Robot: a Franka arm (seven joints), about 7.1 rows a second.
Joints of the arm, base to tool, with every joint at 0 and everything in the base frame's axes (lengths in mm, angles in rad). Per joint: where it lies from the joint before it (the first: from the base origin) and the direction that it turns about. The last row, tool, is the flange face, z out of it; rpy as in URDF.
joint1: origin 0 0 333 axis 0 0 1
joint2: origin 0 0 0 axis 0 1 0
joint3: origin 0 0 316 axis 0 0 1
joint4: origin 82.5 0 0 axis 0 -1 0
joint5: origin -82.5 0 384 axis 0 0 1
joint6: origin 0 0 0 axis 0 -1 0
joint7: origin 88 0 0 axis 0 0 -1
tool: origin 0 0 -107 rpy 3.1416 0 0
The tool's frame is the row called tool.
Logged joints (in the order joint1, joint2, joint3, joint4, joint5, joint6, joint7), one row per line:
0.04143, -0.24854, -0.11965, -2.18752, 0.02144, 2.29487, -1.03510
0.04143, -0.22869, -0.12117, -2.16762, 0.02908, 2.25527, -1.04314
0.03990, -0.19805, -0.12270, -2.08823, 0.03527, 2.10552, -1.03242
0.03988, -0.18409, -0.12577, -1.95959, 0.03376, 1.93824, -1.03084
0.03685, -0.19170, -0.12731, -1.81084, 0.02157, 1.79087, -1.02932
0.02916, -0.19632, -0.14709, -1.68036, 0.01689, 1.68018, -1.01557
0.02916, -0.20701, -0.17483, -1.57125, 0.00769, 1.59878, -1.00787
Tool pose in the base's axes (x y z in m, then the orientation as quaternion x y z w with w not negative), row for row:
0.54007, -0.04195, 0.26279, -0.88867, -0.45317, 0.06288, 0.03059
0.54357, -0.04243, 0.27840, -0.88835, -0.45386, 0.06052, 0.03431
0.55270, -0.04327, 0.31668, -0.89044, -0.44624, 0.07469, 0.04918
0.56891, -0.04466, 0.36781, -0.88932, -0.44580, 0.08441, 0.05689
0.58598, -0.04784, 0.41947, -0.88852, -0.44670, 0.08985, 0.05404
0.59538, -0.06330, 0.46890, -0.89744, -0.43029, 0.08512, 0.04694
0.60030, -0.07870, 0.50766, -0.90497, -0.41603, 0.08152, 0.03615
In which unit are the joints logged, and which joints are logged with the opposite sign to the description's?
The joints are logged in radians. Opposite sign: joint2.
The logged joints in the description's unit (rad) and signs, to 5 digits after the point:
0.04143, 0.24854, -0.11965, -2.18752, 0.02144, 2.29487, -1.03510
0.04143, 0.22869, -0.12117, -2.16762, 0.02908, 2.25527, -1.04314
0.03990, 0.19805, -0.12270, -2.08823, 0.03527, 2.10552, -1.03242
0.03988, 0.18409, -0.12577, -1.95959, 0.03376, 1.93824, -1.03084
0.03685, 0.19170, -0.12731, -1.81084, 0.02157, 1.79087, -1.02932
0.02916, 0.19632, -0.14709, -1.68036, 0.01689, 1.68018, -1.01557
0.02916, 0.20701, -0.17483, -1.57125, 0.00769, 1.59878, -1.00787

